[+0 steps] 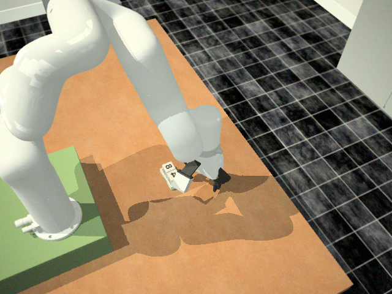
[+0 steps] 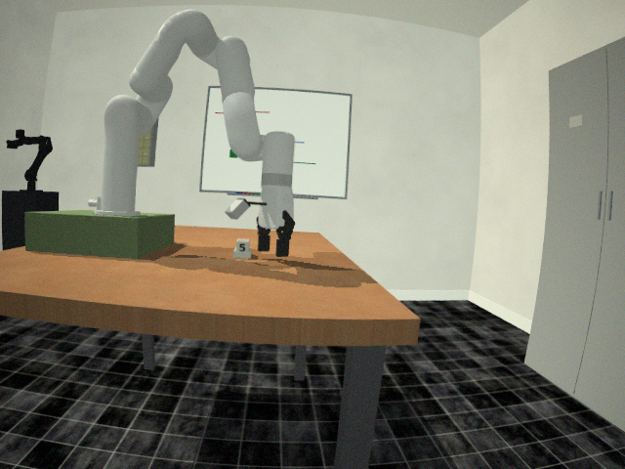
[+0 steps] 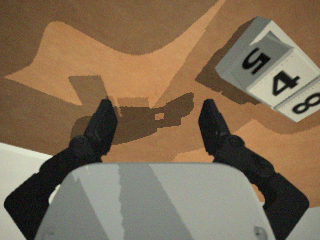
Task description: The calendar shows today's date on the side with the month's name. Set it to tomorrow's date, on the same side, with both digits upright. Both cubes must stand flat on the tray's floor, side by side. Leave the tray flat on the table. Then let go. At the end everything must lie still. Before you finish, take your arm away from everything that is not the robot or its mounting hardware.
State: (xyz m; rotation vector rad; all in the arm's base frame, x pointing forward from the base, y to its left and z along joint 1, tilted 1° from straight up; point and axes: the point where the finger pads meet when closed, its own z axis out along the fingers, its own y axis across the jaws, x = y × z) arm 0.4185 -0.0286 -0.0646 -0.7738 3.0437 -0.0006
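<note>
The calendar cube lies 8 cm behind my hand and 5 cm to the left of it. From my hand the other things lie so: calendar tray 8 cm behind, 7 cm to the left, 2 cm below.
</note>
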